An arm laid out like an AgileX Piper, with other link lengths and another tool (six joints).
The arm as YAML. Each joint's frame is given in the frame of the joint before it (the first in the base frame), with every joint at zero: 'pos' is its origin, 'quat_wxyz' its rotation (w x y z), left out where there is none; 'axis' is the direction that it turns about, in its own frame. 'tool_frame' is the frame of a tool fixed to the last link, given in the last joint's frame.
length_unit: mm
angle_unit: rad
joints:
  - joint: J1
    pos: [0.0, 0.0, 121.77]
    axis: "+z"
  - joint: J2
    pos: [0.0, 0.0, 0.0]
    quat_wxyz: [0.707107, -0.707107, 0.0, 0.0]
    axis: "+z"
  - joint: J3
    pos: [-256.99, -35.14, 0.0]
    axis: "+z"
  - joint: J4
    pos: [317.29, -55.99, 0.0]
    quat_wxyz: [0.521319, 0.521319, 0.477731, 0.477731]
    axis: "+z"
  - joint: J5
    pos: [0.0, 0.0, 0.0]
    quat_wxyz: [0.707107, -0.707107, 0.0, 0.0]
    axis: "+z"
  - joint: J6
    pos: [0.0, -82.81, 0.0]
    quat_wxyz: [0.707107, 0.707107, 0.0, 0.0]
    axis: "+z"
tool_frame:
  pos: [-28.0, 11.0, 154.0]
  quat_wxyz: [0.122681, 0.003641, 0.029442, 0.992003]
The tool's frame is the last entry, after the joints.
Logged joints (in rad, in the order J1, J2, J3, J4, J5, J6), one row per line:
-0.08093, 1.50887, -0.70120, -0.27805, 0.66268, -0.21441
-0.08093, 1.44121, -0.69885, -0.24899, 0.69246, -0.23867
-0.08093, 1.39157, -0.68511, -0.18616, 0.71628, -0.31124
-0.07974, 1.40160, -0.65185, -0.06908, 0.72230, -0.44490
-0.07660, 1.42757, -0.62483, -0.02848, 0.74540, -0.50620
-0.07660, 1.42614, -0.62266, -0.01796, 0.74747, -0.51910
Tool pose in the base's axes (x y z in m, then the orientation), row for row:
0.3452, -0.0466, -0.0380, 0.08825, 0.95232, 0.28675, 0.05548
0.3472, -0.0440, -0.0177, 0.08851, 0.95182, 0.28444, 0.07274
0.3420, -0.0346, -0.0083, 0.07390, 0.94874, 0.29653, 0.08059
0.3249, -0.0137, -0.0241, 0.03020, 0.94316, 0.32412, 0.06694
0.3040, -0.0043, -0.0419, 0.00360, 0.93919, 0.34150, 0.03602
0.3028, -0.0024, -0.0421, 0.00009, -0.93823, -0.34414, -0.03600
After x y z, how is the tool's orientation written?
As a quaternion, w x y z.
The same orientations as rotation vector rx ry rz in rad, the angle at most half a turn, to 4 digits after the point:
2.8346, 0.8535, 0.1651
2.8326, 0.8465, 0.2165
2.8480, 0.8901, 0.2419
2.9074, 0.9991, 0.2063
2.9438, 1.0704, 0.1129
-2.9474, -1.0811, -0.1131

